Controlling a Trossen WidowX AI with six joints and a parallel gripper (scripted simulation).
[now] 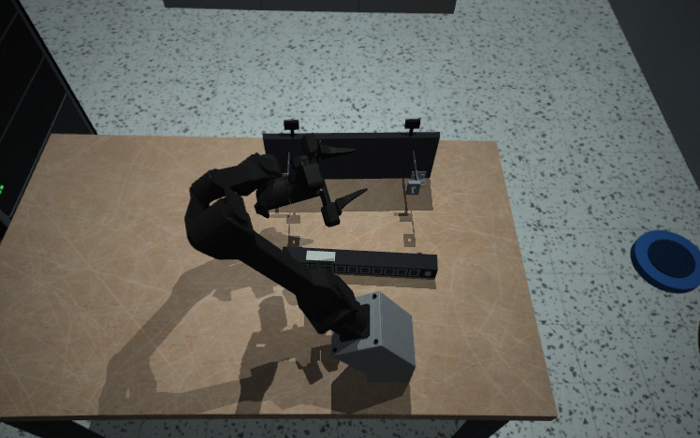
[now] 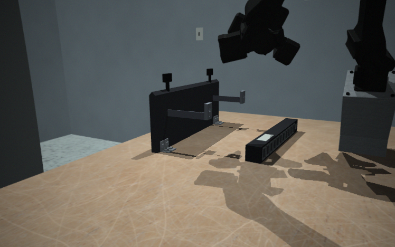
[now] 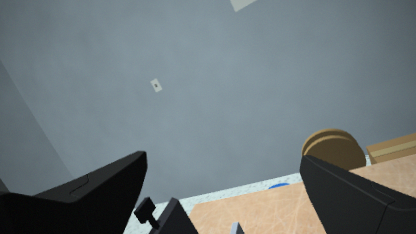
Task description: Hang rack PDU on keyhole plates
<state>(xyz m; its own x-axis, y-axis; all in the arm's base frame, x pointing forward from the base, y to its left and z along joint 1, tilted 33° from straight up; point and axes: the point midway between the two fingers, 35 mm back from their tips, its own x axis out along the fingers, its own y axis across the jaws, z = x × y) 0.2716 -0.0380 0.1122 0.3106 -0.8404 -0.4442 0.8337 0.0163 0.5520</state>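
Now: hand 30 mm past the rack PDU, 50 mm to the left of it and 280 mm above it. From my hand the other things lie so: black backboard (250 mm ahead, 10 mm to the right, 230 mm below).
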